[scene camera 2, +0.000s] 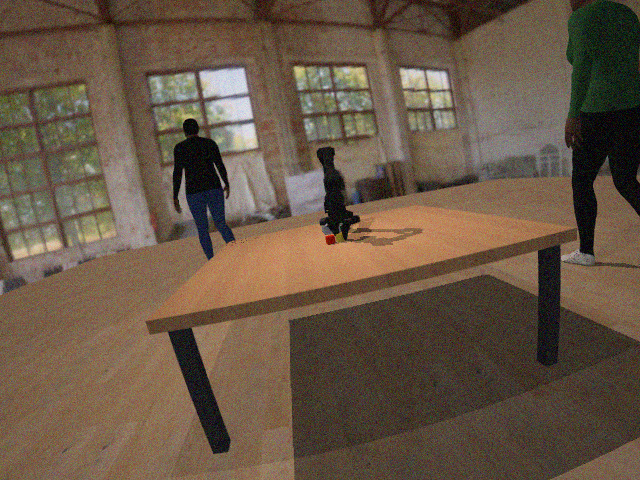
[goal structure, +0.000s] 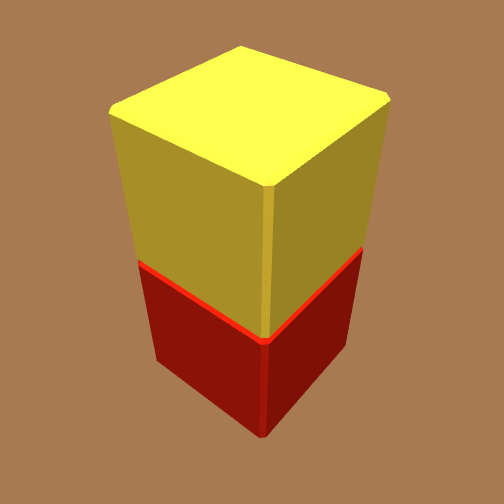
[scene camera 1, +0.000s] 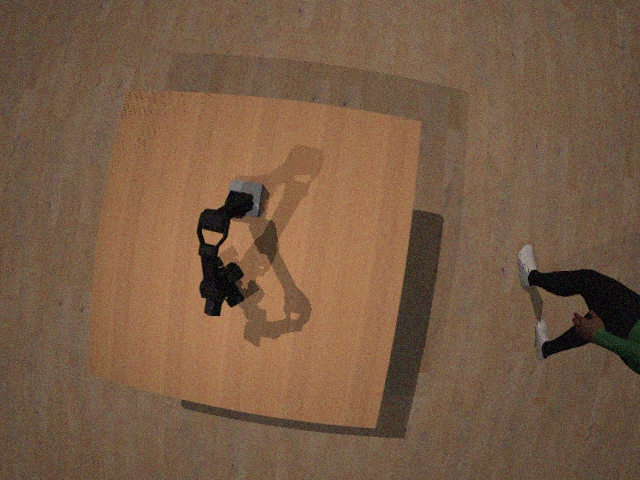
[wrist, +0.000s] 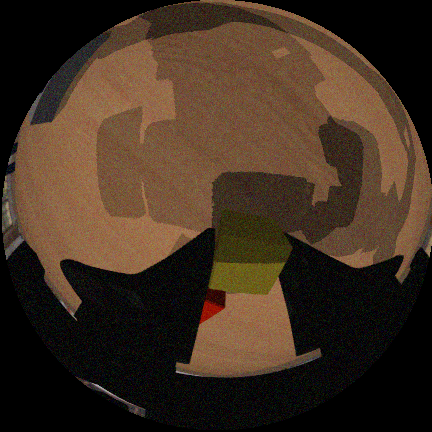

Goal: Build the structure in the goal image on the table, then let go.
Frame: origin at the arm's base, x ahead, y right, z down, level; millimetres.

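Seen in the pictures: gripper, fingertip midpoint: (scene camera 2: 342,240) (wrist: 243,235); arm's base at its link origin: (scene camera 1: 243,202).
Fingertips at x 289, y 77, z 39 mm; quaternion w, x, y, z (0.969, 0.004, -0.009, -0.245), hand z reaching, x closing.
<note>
Offsets run from my fingertips to a thing's top centre. Level surfaces: height alone.
A yellow block @[dy +3, dx +1, dz -30 mm] (scene camera 2: 339,237) (wrist: 247,277) is between my gripper's two fingers, low at the table @[dz +4 mm] (scene camera 1: 351,258) (scene camera 2: 289,273). My gripper (scene camera 1: 236,284) (scene camera 2: 337,232) (wrist: 243,235) is shut on the yellow block, with a finger against each side. A red block @[dy +50, dx -8, dz -29 mm] (scene camera 2: 329,239) (wrist: 212,311) is close beside the yellow one, outside the grip. In the wrist view it is partly hidden behind the left finger. Whether the two blocks touch is hard to tell. The arm hides both blocks in the top view.
The arm's grey base (scene camera 1: 256,204) stands on the table, and the arm's dark links reach from it toward the blocks. Arm shadows fall across the table. A person in green (scene camera 2: 604,62) and a person in black (scene camera 2: 199,165) stand on the floor away from the table.
</note>
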